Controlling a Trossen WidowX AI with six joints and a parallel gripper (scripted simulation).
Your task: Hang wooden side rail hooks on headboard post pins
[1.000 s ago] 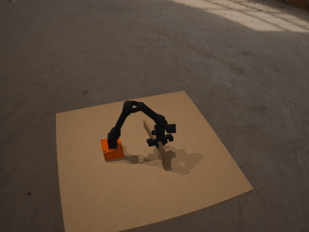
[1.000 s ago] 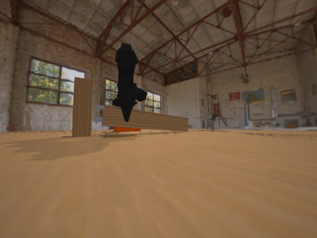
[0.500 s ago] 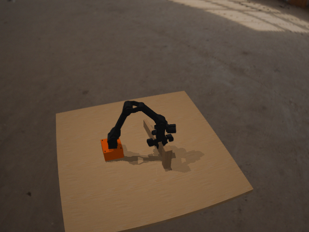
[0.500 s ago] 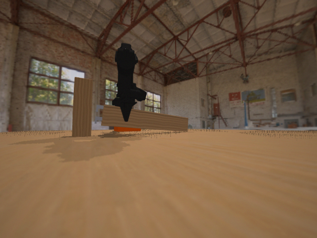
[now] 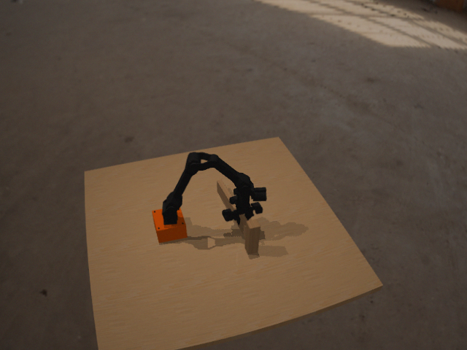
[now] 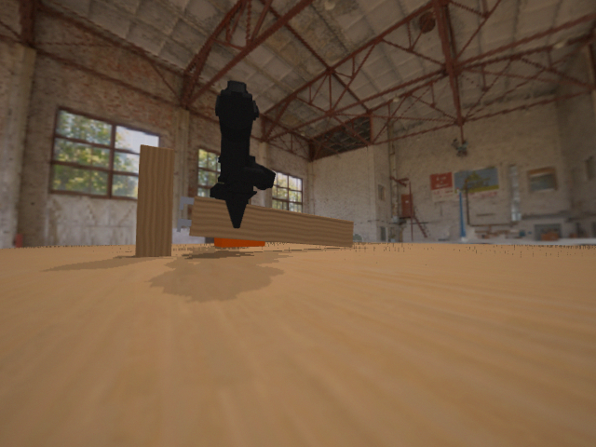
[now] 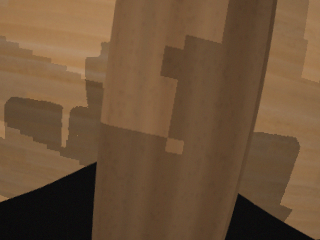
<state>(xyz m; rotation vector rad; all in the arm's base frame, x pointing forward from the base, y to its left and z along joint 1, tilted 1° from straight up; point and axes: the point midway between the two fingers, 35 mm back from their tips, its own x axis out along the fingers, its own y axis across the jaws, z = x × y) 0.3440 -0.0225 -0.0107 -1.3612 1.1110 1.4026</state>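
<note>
My gripper tip is now 130 mm to the left of the headboard post, 40 mm below it and 30 mm short of it.
</note>
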